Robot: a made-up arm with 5 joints. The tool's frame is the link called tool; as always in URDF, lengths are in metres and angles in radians. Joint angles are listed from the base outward. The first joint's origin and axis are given. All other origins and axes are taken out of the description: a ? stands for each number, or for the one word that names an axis. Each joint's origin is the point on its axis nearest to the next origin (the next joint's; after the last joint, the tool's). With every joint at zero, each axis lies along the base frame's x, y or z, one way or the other. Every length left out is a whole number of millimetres.
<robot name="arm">
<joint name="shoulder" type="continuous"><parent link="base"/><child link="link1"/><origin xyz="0.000 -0.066 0.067" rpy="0.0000 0.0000 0.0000"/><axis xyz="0 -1 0"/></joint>
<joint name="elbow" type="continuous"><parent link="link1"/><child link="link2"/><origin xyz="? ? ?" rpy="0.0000 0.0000 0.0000"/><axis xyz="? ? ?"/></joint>
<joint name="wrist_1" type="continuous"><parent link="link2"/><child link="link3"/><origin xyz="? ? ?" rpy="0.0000 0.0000 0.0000"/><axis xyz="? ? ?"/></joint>
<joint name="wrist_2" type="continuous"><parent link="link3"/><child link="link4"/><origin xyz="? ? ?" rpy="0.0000 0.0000 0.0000"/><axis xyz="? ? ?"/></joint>
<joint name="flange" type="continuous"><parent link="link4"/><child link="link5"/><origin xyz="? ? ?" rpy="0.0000 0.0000 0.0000"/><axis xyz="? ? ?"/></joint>
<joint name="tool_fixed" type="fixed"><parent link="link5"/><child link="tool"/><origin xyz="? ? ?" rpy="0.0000 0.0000 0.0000"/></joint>
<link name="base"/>
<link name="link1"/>
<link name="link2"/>
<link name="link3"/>
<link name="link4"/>
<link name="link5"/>
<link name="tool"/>
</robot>
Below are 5 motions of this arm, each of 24 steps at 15 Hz.
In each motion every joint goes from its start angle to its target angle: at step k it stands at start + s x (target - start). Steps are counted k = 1, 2, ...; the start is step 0. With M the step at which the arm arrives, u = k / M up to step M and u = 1 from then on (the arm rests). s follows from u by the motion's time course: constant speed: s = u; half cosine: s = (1 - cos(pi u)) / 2; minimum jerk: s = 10 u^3 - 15 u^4 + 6 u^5.
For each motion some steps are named. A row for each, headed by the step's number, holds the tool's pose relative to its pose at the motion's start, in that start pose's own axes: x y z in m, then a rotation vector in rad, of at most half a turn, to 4 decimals.
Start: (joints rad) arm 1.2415 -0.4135 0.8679 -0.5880 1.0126
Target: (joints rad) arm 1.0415 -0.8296 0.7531 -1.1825 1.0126
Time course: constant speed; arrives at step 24
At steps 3, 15, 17, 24:
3: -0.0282 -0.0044 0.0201 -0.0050 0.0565 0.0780
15: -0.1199 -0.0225 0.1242 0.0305 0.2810 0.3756
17: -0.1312 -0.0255 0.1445 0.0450 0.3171 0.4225
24: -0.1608 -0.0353 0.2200 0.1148 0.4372 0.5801

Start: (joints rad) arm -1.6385 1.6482 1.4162 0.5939 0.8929
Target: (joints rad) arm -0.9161 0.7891 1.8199 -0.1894 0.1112
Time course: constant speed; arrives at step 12
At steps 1, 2, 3, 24:
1: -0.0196 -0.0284 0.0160 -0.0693 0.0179 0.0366
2: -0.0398 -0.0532 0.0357 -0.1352 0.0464 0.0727
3: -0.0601 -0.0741 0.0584 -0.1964 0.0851 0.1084
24: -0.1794 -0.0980 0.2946 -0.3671 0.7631 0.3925

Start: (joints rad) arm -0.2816 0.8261 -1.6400 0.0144 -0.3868
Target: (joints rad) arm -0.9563 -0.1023 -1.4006 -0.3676 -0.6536
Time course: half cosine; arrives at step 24
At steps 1, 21, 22, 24:
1: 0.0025 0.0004 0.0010 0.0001 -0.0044 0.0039
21: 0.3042 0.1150 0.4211 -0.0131 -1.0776 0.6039
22: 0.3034 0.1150 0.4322 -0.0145 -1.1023 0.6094
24: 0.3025 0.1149 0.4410 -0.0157 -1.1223 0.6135

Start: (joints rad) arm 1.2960 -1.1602 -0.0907 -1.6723 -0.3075
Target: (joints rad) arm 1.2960 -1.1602 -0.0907 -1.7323 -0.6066
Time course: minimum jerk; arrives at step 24
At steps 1, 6, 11, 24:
1: 0.0000 -0.0001 0.0000 0.0000 0.0000 0.0002
6: 0.0052 -0.0104 0.0000 0.0000 0.0000 0.0372
11: 0.0242 -0.0415 0.0000 0.0000 0.0000 0.1516
24: 0.0687 -0.0925 0.0000 0.0000 0.0000 0.3591

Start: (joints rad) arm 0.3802 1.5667 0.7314 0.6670 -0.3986
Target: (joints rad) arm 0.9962 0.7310 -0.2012 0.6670 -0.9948
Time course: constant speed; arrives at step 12
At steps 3, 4, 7, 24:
3: 0.0394 0.0296 0.0194 0.1562 0.1395 0.2274
4: 0.0596 0.0434 0.0175 0.2245 0.1669 0.3024
7: 0.1380 0.1009 -0.0084 0.4598 0.1791 0.5221
24: 0.3321 0.2565 -0.0643 0.8624 -0.0650 0.8585

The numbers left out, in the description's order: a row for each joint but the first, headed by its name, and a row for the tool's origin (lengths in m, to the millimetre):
elbow: xyz -0.016 0.000 -0.096, axis -1 0 0
wrist_1: xyz 0.000 0.279 -0.265, axis 0 0 -1
wrist_2: xyz -0.047 0.065 0.000, axis 0 0 -1
flange: xyz 0.396 -0.118 0.000, axis 0 0 -1
tool: xyz -0.340 -0.096 0.000

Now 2 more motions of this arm.
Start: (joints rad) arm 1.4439 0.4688 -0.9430 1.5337 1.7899
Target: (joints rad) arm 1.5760 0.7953 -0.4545 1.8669 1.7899
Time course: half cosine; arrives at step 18
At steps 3, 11, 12, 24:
3: 0.0182 0.0227 -0.0025 0.0215 -0.0088 -0.0591
11: 0.2186 0.1715 0.0164 0.2318 -0.0369 -0.5974
12: 0.2478 0.1819 0.0228 0.2609 -0.0335 -0.6682
24: 0.3407 0.1997 0.0458 0.3547 -0.0117 -0.8918

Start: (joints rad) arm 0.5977 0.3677 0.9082 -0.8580 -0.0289
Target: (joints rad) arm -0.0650 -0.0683 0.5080 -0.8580 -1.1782
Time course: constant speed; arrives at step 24
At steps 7, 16, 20, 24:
7: 0.0064 -0.0520 -0.0103 0.1634 0.1566 0.5079
16: 0.0627 -0.0285 -0.0786 0.4818 0.2578 1.1064
20: 0.0831 0.0226 -0.1194 0.6566 0.2554 1.3448
24: 0.0932 0.0968 -0.1567 0.8470 0.2172 1.5611

